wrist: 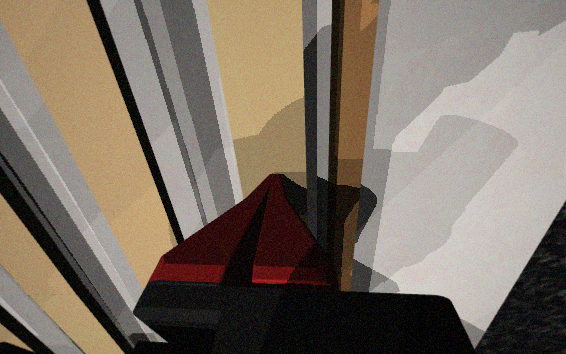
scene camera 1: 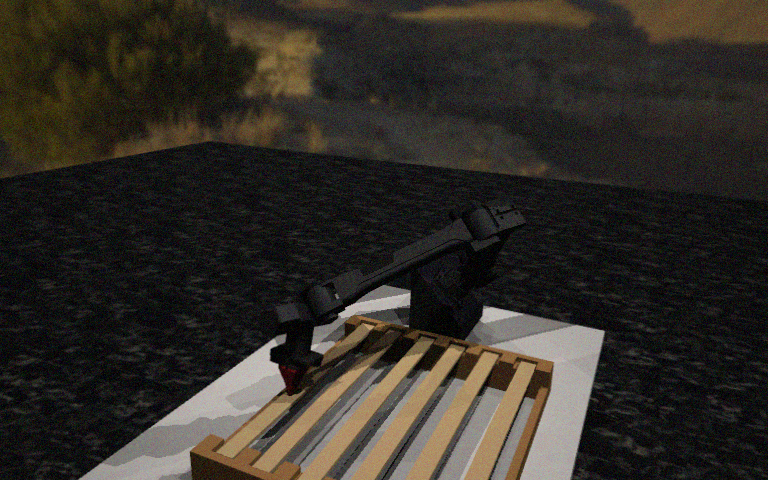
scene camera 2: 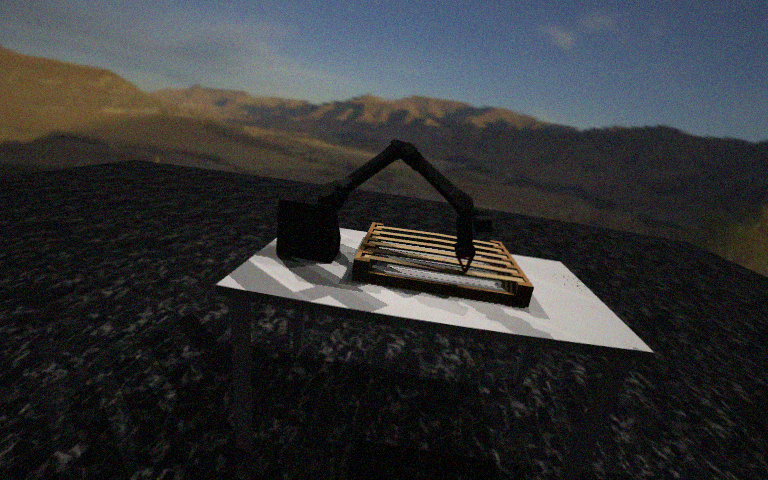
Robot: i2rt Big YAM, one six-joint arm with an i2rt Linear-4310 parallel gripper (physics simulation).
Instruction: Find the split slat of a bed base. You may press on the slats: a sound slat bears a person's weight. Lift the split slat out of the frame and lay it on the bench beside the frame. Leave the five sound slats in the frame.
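My gripper is shut and empty, pointing down. Its red fingertips are together at the top face of the outermost slat, near mid-length; whether they touch or press it is hard to tell. The slat lies across the bed frame, its middle partly hidden and shaded by the gripper in the scene camera 1 view. I see no clear crack. The neighbouring slat and several others lie side by side in the frame.
The white bench extends around the frame. The frame's side rail runs beside the outermost slat. The arm's base stands beyond one end of the frame, and the arm reaches over it.
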